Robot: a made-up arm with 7 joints.
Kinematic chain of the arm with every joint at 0, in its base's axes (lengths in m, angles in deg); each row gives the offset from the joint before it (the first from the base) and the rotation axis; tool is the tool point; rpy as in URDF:
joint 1: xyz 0 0 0.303 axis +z
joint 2: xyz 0 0 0 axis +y
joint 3: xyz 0 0 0.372 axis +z
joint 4: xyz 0.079 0 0 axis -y
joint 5: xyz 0.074 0 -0.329 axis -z
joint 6: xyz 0 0 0 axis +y
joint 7: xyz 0.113 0 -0.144 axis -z
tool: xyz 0 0 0 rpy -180 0 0
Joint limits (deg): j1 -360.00..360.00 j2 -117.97..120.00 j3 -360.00..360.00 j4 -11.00..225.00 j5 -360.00..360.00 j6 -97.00..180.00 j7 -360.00..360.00
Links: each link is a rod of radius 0.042 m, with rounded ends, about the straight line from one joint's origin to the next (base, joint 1, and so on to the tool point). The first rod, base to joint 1, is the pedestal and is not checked.
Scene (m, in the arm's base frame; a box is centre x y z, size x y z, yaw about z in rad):
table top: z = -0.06
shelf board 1: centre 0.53 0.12 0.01 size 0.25 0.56 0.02 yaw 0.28
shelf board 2: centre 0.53 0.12 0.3 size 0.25 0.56 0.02 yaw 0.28
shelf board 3: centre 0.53 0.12 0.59 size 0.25 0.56 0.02 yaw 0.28
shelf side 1: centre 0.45 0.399 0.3 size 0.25 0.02 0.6 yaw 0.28
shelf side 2: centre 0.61 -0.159 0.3 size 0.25 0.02 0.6 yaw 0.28
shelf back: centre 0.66 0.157 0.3 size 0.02 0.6 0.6 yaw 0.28
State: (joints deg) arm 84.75 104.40 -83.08 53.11 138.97 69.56 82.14
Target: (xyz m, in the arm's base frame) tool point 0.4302 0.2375 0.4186
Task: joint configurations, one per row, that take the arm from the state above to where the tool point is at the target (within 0.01 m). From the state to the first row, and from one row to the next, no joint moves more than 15 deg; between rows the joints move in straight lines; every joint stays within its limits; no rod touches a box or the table.
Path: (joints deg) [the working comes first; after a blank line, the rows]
Joints at the target: 106.46 104.41 -111.40 39.81 140.60 61.60 82.14
Straight joint move there: touches shelf board 2.

1: 92.47 99.10 -79.57 40.00 135.88 70.24 82.14
2: 100.19 93.79 -76.06 26.89 132.78 70.91 82.14
3: 107.91 88.49 -72.54 13.78 129.69 71.59 82.14
4: 117.00 96.92 -86.15 13.80 132.46 66.77 82.14
5: 126.08 105.36 -99.76 13.82 135.23 61.95 82.14
6: 135.17 113.80 -113.36 13.85 137.99 57.13 82.14
7: 120.82 109.10 -112.38 26.83 139.29 59.37 82.14
8: 106.46 104.41 -111.40 39.81 140.60 61.60 82.14

